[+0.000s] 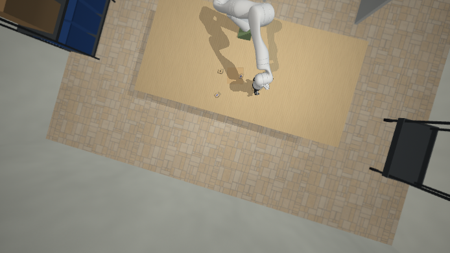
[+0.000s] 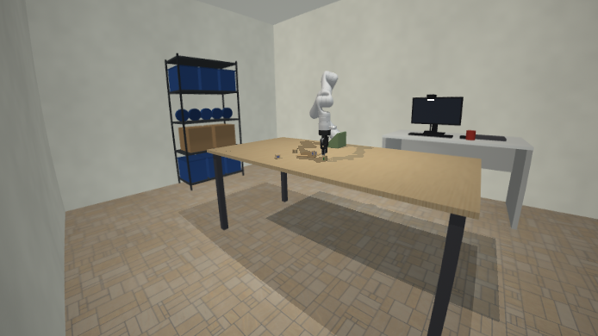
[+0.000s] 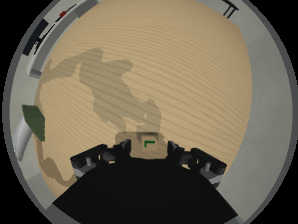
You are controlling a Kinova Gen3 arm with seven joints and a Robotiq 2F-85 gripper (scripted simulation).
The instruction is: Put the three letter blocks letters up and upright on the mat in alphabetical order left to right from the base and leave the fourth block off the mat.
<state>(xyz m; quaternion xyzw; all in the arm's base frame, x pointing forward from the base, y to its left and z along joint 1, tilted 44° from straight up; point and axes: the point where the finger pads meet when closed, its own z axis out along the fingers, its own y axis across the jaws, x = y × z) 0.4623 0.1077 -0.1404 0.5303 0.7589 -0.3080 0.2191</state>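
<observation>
Now: the green-marked block 4 cm below my hand. Round my hand: tan mat (8 cm behind, 18 cm to the right, 5 cm below).
</observation>
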